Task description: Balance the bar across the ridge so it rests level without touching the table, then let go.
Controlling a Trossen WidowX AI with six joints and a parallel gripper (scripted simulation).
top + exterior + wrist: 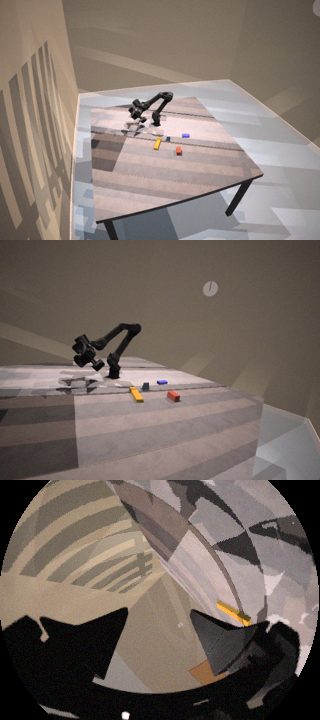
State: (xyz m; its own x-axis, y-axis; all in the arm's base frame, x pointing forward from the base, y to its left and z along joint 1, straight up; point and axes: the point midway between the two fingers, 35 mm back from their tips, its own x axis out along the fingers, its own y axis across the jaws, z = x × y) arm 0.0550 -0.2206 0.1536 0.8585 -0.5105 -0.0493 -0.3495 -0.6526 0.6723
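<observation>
The yellow bar is 19 cm ahead of my gripper tip, 16 cm to the left of it and 14 cm below it. Round my gripper tip: blue flat block: 16 cm ahead, 45 cm to the left, 14 cm below; then red block: 34 cm ahead, 30 cm to the left, 14 cm below.
</observation>
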